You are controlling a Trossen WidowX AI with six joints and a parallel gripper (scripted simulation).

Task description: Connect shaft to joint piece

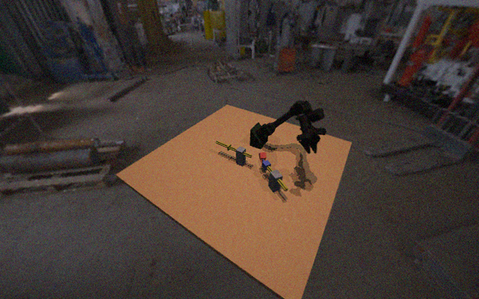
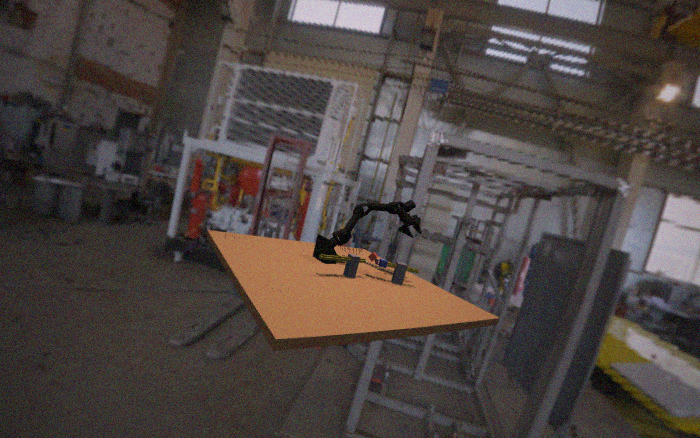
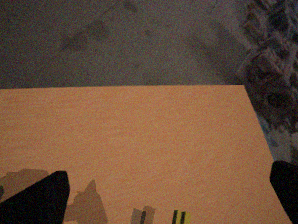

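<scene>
The red joint piece is 29 cm to the right of my gripper tip, 17 cm below it and 1 cm ahead of it.
</scene>
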